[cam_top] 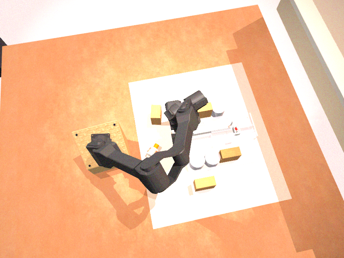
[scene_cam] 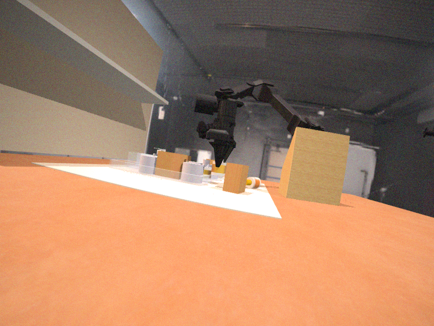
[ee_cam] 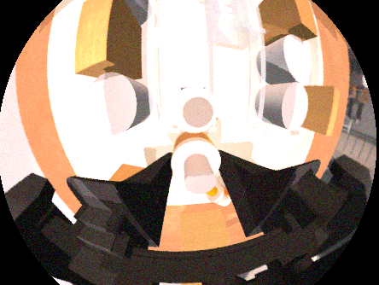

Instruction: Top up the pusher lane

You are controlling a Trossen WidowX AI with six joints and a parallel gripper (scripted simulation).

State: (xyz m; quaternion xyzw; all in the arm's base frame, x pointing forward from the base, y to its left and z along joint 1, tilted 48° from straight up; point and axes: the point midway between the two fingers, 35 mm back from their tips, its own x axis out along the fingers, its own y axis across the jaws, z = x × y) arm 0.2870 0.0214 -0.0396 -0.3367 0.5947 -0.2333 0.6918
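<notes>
Right now my gripper tip is 9 cm to the right of the orange-brown block, 8 cm past it and 2 cm above it. From my gripper tip the other things lie so: red dot: 23 cm ahead, 2 cm to the right, 2 cm above; clear sprung lane: 20 cm ahead, 3 cm below, 1 cm to the right.
</notes>
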